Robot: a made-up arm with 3 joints.
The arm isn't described. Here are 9 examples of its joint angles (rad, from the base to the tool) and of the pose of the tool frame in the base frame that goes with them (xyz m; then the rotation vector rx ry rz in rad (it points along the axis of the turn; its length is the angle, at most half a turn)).
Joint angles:
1: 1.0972 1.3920 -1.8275
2: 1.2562 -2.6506 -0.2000
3: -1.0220 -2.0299 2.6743
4: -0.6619 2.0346 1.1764
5: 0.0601 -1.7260 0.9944
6: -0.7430 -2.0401 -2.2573
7: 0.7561 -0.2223 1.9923
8: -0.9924 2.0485 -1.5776
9: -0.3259 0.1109 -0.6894
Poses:
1: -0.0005 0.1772 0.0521 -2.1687 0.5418 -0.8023
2: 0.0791 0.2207 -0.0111 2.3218 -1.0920 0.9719
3: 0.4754 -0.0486 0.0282 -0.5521 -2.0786 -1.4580
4: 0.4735 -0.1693 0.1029 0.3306 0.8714 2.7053
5: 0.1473 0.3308 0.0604 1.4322 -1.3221 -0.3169
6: 0.2656 -0.3087 0.2768 1.1687 1.8259 1.0897
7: 0.3599 0.3272 0.0209 1.5961 -2.2933 1.2086
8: 0.0404 0.2211 0.4090 2.0829 -0.5777 -1.0414
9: 0.2290 -0.2488 0.3740 -0.4557 0.9151 1.5695
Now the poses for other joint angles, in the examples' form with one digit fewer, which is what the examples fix.
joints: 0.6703 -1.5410 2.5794
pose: 0.355 0.167 0.457 -1.474 1.958 1.198
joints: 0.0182 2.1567 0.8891
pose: 0.495 -0.061 0.344 -1.039 0.608 2.691
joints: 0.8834 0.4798 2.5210
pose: 0.360 0.327 0.014 -1.464 1.857 -1.657
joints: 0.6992 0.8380 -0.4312
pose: 0.177 -0.235 0.347 -1.545 -0.090 1.369
